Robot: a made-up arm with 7 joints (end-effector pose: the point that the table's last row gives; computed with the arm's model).
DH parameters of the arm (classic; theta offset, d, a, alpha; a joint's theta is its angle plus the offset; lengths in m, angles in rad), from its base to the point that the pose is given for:
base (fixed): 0 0 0 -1.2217
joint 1: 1.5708 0 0 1.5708
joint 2: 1.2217 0 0 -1.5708
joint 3: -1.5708 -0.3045 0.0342 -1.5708
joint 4: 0 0 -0.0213 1.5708
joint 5: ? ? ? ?
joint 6: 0 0 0 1.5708
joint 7: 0 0 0 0
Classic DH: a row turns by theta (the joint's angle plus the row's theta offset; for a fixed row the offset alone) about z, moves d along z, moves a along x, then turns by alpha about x.
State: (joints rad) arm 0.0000 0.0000 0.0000 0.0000 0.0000 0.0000 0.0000
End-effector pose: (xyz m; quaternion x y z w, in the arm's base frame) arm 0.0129 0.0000 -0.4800 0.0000 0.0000 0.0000 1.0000
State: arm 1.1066 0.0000 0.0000 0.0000 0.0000 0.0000 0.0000
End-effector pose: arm -0.3975 -0.0813 -0.2568 0.0000 0.4938 0.1797 0.8508
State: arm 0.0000 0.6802 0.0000 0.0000 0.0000 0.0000 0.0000
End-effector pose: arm 0.0129 0.3019 -0.3732 0.3336 0.0000 0.0000 0.9427
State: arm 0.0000 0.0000 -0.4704 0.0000 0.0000 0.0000 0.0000
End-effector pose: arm 0.0115 -0.0058 -0.4800 0.0000 0.0000 -0.2330 0.9725
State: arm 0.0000 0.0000 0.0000 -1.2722 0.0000 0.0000 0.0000
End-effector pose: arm 0.1957 0.0000 -0.3765 0.0000 -0.5941 0.0000 0.8044
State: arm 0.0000 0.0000 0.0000 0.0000 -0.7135 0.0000 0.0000
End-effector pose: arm 0.0129 0.0000 -0.4800 0.0000 0.0000 -0.3492 0.9370
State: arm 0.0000 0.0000 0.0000 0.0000 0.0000 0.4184 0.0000
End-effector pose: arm 0.0129 0.0000 -0.4800 0.0000 0.2077 0.0000 0.9782
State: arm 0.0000 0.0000 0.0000 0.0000 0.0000 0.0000 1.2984
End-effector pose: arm 0.0129 0.0000 -0.4800 0.0000 0.0000 0.6045 0.7966
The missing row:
joint 5: 0 -0.1755 0 -1.5708
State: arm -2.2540 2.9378 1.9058 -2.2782 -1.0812 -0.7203 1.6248
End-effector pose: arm -0.1685 0.0382 -0.2139 -0.7649 -0.1609 -0.1362 0.6087
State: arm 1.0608 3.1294 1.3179 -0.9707 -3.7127 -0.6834 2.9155
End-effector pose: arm 0.4141 -0.0651 0.1719 -0.8667 0.2401 0.4333 0.0576
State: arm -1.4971 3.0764 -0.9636 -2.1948 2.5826 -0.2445 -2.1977
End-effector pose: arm -0.1299 0.1762 0.1895 0.8319 -0.3943 -0.2808 0.2713
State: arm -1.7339 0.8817 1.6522 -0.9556 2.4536 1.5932 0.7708
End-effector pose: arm 0.2794 0.3242 0.1524 0.8238 0.2284 0.5102 0.0941
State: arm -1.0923 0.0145 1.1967 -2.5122 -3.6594 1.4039 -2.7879
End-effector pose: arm 0.2149 0.0901 -0.0180 -0.4858 0.6804 0.0977 0.5399
